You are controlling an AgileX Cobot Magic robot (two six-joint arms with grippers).
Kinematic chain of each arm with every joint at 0, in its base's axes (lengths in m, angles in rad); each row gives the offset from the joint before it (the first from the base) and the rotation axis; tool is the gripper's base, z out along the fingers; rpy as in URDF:
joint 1: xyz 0 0 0.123 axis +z
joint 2: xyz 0 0 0 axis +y
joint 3: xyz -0.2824 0 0.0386 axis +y
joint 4: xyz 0.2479 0 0.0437 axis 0.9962 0 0.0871
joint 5: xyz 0 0 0 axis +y
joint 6: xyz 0.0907 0 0.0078 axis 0.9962 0 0.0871
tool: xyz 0 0 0 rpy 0 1.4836 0
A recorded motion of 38 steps. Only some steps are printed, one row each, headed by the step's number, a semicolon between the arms.
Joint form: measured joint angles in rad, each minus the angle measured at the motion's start. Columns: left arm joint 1, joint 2, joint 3, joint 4, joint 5, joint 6; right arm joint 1, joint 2, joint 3, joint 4, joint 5, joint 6.
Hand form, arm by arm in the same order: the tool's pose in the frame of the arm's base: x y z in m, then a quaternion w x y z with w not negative. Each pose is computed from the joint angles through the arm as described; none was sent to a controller.
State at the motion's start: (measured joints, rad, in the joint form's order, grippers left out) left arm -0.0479 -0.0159 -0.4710 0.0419 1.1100 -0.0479; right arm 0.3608 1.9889 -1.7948 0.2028 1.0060 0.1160
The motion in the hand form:
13: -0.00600 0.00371 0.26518 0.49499 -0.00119 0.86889 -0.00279; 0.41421 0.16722 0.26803 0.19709 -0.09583 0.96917 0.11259
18: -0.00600 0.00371 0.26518 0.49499 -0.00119 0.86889 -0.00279; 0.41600 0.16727 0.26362 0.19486 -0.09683 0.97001 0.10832
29: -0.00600 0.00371 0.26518 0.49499 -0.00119 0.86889 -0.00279; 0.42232 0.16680 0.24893 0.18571 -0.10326 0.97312 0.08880
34: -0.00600 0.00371 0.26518 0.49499 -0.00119 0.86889 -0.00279; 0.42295 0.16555 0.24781 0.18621 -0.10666 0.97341 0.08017
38: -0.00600 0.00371 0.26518 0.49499 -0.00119 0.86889 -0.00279; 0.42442 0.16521 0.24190 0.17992 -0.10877 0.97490 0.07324
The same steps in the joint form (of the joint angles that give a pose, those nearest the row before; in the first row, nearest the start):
13: 0.0000 0.0000 0.0000 0.0000 0.0000 0.0000; 0.0000 0.0265 0.0000 -0.0687 -0.0094 0.0000
18: 0.0000 0.0000 0.0000 0.0000 0.0000 0.0000; 0.0000 0.0365 0.0000 -0.0761 -0.0127 0.0000
29: 0.0000 0.0000 0.0000 0.0000 0.0000 0.0000; 0.0000 0.0734 -0.0077 -0.1114 -0.0138 -0.0009
34: 0.0000 0.0000 0.0000 0.0000 0.0000 0.0000; 0.0000 0.0756 -0.0077 -0.1296 -0.0126 -0.0009
38: 0.0000 0.0000 0.0000 0.0000 0.0000 0.0000; 0.0000 0.0882 -0.0077 -0.1408 -0.0094 -0.0009

